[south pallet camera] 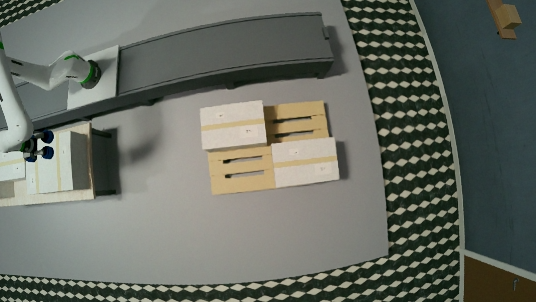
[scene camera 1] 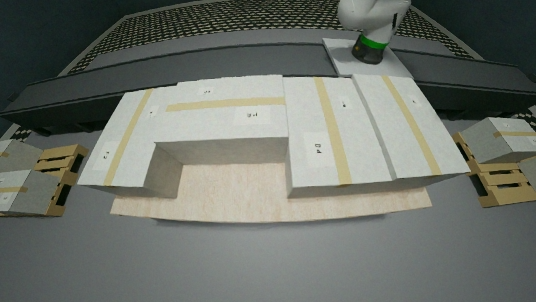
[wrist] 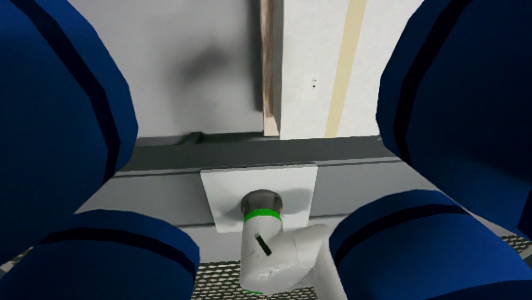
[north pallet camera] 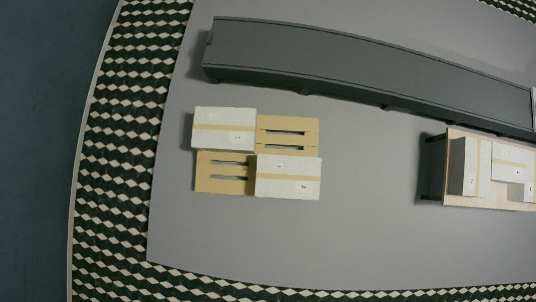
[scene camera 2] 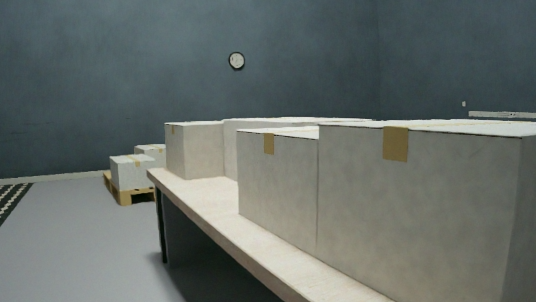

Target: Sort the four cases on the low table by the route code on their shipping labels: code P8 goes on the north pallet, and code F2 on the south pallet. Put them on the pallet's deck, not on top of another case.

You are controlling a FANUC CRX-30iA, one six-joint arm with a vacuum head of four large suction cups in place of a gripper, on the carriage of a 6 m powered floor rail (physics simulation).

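Where they show: hand at its tool point: (south pallet camera: 41, 147) (wrist: 263, 188); arm's base at its link origin: (south pallet camera: 91, 77) (scene camera 1: 366, 55) (wrist: 261, 203).
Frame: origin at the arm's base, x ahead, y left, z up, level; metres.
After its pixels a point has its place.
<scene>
Four white cases stand on the low table (scene camera 1: 225, 200) {z -0.040, x 1.196, y -1.139 m} (scene camera 2: 200, 197) {z -0.040, x 1.229, y -1.082 m}. In scene camera 1, the leftmost case (scene camera 1: 120, 135) {z 0.205, x 0.944, y -1.642 m} (scene camera 2: 202, 150) {z 0.088, x 1.106, y -1.408 m} seems to read F2. The second case (scene camera 1: 225, 122) {z 0.222, x 0.924, y -1.092 m}, set crosswise, and the third case (scene camera 1: 325, 110) {z 0.206, x 0.861, y -0.660 m} (scene camera 2: 280, 175) {z 0.112, x 1.192, y -0.597 m} seem to read P8. On the rightmost case (scene camera 1: 425, 140) {z 0.237, x 1.042, y -0.250 m} (scene camera 2: 415, 210) {z 0.118, x 1.192, y -0.226 m}, a small unreadable label shows. My gripper (south pallet camera: 40, 146) {z 0.699, x 0.850, y 0.000 m} (wrist: 265, 145) {z 0.699, x 0.850, y 0.000 m} hangs over the table's south end, with no case on its cups. The north pallet (north pallet camera: 201, 172) {z -0.427, x 1.263, y -4.281 m} and the south pallet (south pallet camera: 216, 185) {z -0.426, x 1.281, y 1.255 m} each show two bare deck places.
The north pallet bears two cases, one at back left (north pallet camera: 223, 119) {z -0.132, x 0.767, y -4.084 m} and one at front right (north pallet camera: 287, 186) {z -0.172, x 1.273, y -3.443 m}. The south pallet also bears two, at back left (south pallet camera: 231, 116) {z -0.139, x 0.702, y 1.515 m} and front right (south pallet camera: 305, 154) {z -0.162, x 1.118, y 2.105 m}. The floor rail (north pallet camera: 350, 65) (south pallet camera: 225, 50) runs behind the table and pallets.
</scene>
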